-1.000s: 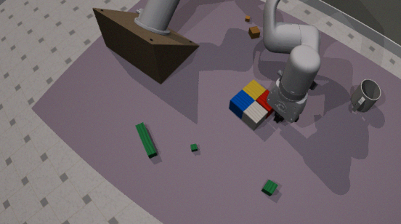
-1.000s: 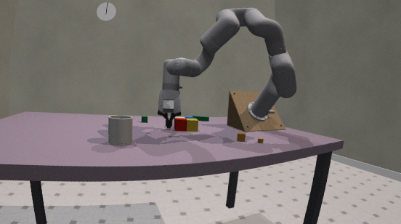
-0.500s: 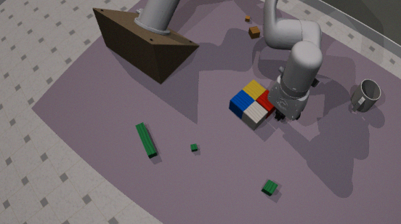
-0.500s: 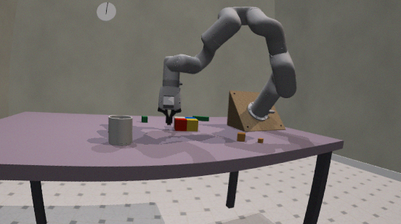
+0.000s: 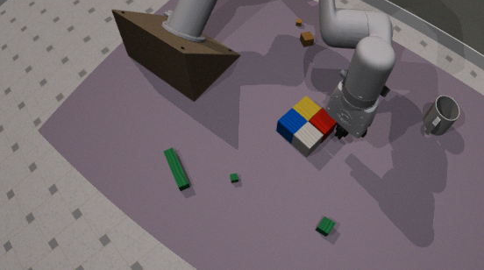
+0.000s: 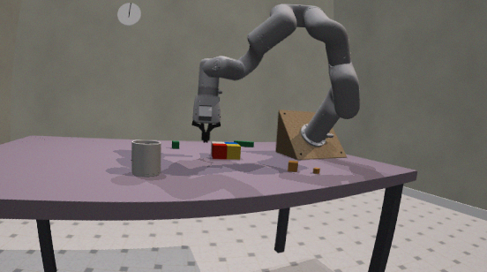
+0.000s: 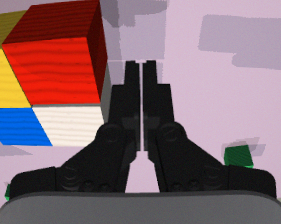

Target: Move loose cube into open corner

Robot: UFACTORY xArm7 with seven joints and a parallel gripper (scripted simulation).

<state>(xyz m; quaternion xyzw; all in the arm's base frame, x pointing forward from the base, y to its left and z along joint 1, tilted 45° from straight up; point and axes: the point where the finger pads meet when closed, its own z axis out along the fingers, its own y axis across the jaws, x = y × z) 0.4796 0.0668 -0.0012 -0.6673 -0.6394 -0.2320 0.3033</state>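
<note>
The red cube is 5 cm behind my hand and 5 cm below it. From my hand the other things lie so: green bar 24 cm behind, 31 cm to the right, 6 cm below; white cube 6 cm behind, 5 cm to the right, 5 cm below.
</note>
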